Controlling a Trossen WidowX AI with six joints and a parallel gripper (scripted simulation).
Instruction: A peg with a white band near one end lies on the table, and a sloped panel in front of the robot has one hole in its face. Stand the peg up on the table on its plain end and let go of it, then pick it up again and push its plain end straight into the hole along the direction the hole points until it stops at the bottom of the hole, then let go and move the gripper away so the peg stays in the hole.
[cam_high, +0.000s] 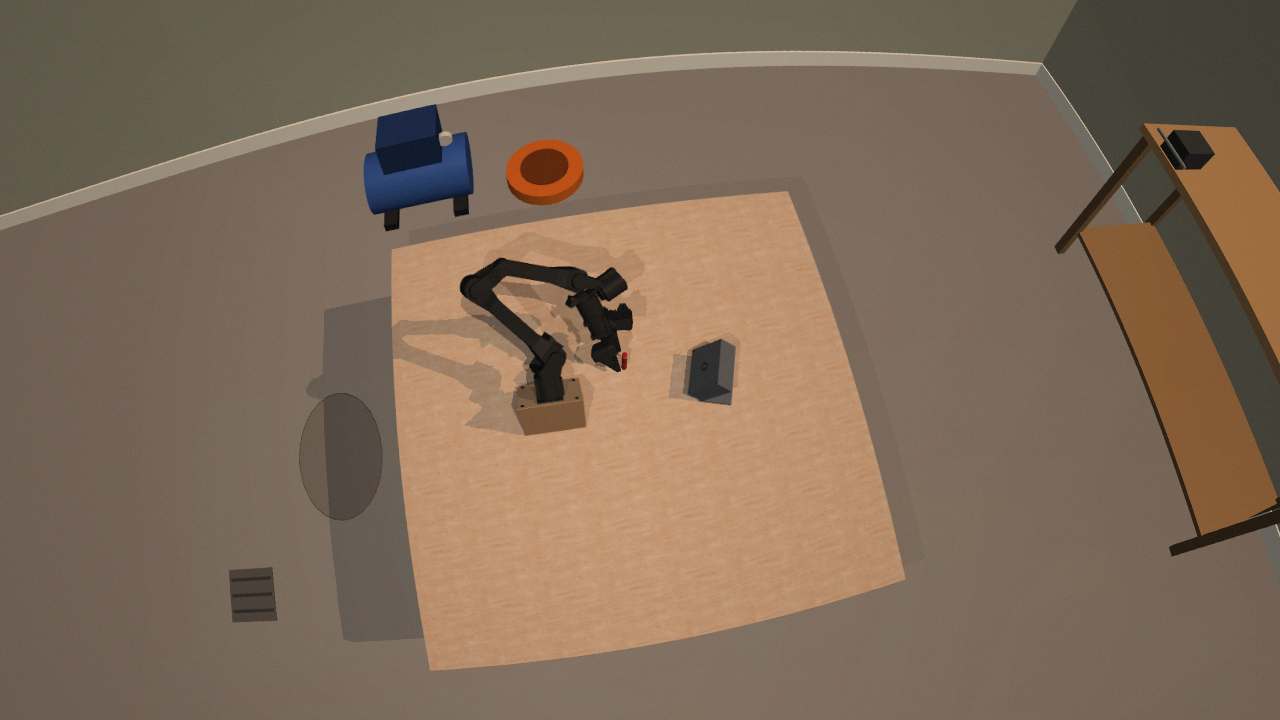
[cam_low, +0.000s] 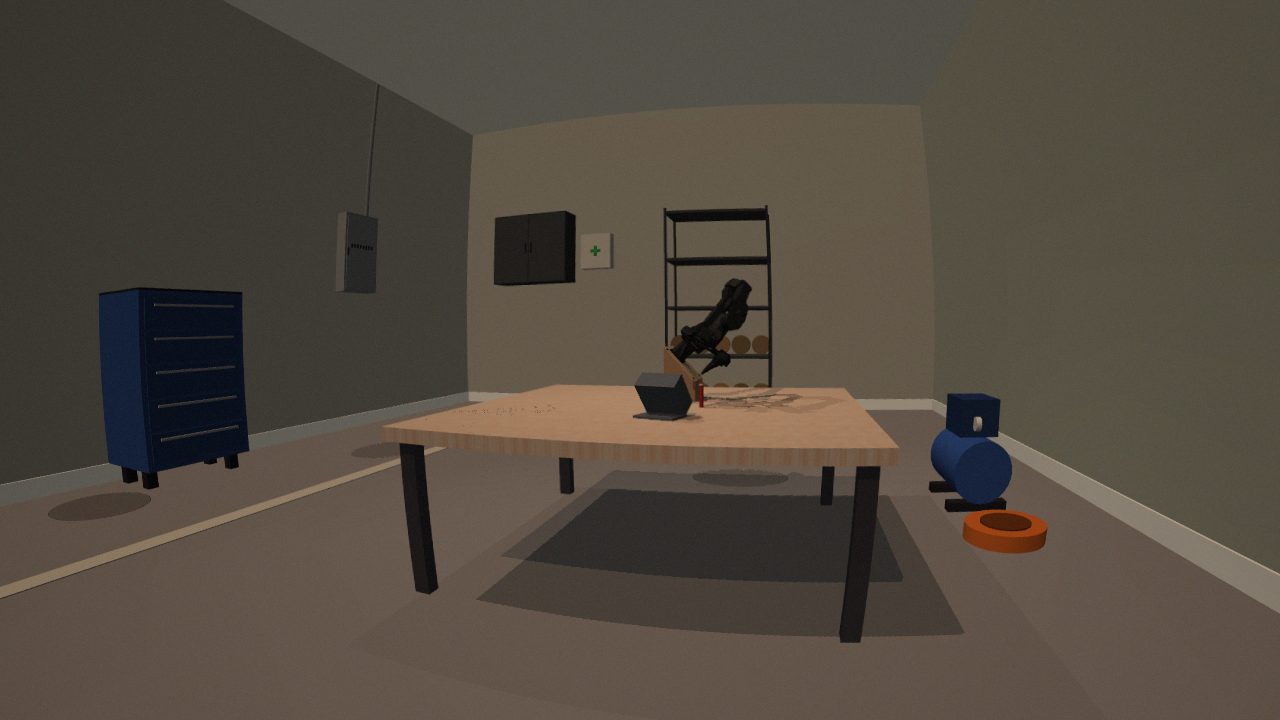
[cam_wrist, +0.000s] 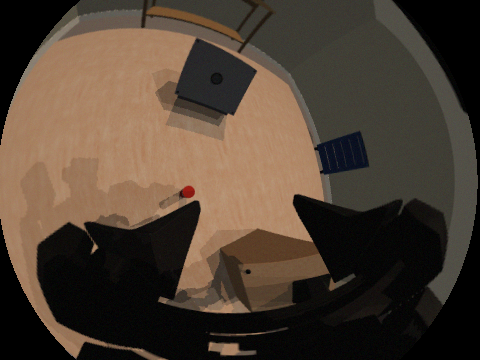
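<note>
Now: gripper tip 20 mm short of the red peg, 40 mm to the right of it and 70 mm above it. Also, from my gripper tip: dark grey sloped panel: 240 mm ahead, 30 mm to the right, 60 mm below.
</note>
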